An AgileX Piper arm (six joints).
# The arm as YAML. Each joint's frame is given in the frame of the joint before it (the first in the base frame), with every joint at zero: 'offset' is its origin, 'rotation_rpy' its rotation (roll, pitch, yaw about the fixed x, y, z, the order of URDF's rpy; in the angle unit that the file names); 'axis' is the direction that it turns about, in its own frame. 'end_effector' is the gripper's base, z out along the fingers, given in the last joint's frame.
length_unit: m
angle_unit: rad
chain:
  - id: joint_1
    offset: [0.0, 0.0, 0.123]
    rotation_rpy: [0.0, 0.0, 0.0]
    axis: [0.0, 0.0, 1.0]
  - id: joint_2
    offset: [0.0, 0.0, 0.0]
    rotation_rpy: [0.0, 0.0, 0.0]
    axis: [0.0, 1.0, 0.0]
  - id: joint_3
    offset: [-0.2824, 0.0, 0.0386]
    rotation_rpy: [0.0, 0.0, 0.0]
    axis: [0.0, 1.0, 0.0]
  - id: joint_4
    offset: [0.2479, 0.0, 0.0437]
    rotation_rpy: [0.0, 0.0, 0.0]
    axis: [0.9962, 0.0, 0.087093]
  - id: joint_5
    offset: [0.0, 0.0, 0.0]
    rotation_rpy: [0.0, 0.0, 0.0]
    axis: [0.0, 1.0, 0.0]
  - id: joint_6
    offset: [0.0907, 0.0, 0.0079]
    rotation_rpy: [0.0, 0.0, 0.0]
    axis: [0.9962, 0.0, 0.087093]
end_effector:
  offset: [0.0, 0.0, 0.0]
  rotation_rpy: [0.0, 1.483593, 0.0]
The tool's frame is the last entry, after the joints.
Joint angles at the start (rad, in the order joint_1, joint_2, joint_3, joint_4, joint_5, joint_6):
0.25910, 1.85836, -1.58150, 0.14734, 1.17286, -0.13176
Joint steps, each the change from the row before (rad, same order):
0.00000, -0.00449, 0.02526, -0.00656, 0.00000, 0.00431
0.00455, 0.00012, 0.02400, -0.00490, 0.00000, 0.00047
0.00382, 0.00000, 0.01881, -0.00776, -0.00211, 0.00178
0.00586, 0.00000, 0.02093, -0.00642, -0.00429, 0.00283
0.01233, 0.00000, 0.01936, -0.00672, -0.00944, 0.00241
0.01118, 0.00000, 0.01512, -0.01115, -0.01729, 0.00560
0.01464, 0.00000, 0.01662, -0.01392, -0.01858, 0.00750
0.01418, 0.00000, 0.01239, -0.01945, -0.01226, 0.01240
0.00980, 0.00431, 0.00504, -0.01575, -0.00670, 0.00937
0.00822, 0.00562, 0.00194, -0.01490, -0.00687, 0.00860
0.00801, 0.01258, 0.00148, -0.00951, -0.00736, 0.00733
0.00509, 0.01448, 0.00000, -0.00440, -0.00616, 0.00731
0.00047, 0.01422, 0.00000, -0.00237, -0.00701, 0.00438
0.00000, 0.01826, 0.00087, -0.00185, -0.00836, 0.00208
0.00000, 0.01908, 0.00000, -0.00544, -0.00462, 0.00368
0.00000, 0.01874, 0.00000, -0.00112, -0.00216, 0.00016
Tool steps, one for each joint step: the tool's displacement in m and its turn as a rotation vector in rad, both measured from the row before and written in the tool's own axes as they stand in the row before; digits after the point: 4 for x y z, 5 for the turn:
0.0047, -0.0008, 0.0041, 0.00449, 0.02131, 0.00452
0.0041, 0.0009, 0.0059, 0.00188, 0.02494, -0.00280
0.0031, 0.0004, 0.0046, 0.00533, 0.01784, -0.00270
0.0032, 0.0013, 0.0052, 0.00397, 0.01781, -0.00305
0.0024, 0.0036, 0.0051, 0.00418, 0.01177, -0.01032
0.0010, 0.0029, 0.0040, 0.00958, 0.00003, -0.00851
0.0012, 0.0039, 0.0044, 0.01151, 0.00058, -0.01145
0.0011, 0.0035, 0.0033, 0.01596, 0.00278, -0.00930
0.0000, 0.0022, 0.0030, 0.01280, 0.00437, -0.00688
-0.0006, 0.0017, 0.0027, 0.01232, 0.00205, -0.00601
-0.0011, 0.0020, 0.0053, 0.00720, 0.00750, -0.00457
-0.0014, 0.0013, 0.0056, 0.00296, 0.00866, 0.00056
-0.0013, -0.0002, 0.0055, 0.00177, 0.00734, 0.00310
-0.0014, -0.0004, 0.0072, 0.00122, 0.01085, 0.00157
-0.0012, -0.0006, 0.0074, 0.00415, 0.01470, 0.00136
-0.0009, -0.0002, 0.0072, 0.00026, 0.01661, -0.00013

